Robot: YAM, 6 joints.
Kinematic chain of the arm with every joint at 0, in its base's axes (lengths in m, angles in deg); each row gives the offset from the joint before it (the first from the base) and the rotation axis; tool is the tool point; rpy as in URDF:
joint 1: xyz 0 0 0.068 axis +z
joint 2: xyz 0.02 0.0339 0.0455 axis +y
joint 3: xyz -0.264 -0.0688 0 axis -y
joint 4: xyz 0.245 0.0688 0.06 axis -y
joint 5: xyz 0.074 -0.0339 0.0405 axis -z
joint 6: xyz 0.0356 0 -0.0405 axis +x
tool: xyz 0 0 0 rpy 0 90 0
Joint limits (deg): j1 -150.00..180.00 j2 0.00..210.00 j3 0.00..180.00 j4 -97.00..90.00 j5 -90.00..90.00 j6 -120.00..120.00
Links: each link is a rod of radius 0.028 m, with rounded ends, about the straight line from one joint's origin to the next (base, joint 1, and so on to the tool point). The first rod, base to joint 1, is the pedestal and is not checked.
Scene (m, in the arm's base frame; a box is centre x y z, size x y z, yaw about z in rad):
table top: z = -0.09
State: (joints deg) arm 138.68 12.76 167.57 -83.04 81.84 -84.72
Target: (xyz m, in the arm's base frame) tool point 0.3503 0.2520 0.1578
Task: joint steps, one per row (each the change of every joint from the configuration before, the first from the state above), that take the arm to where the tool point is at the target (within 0.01 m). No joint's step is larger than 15 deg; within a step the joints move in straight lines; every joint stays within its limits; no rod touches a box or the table.
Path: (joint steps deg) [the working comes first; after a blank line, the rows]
Joints at the target: 40.29 134.42 106.21 -74.86 74.50 -84.72
Straight joint move there: clear.

1: -10.93 13.52 -6.82 0.91 -0.82 0.00
2: -10.93 13.51 -6.82 0.91 -0.81 0.00
3: -10.94 13.52 -6.81 0.91 -0.82 0.00
4: -10.93 13.52 -6.82 0.91 -0.81 0.00
5: -10.93 13.52 -6.82 0.91 -0.82 0.00
6: -10.93 13.51 -6.82 0.91 -0.81 0.00
7: -10.94 13.52 -6.81 0.90 -0.82 0.00
8: -10.93 13.52 -6.82 0.91 -0.82 0.00
9: -10.93 13.52 -6.82 0.91 -0.81 0.00

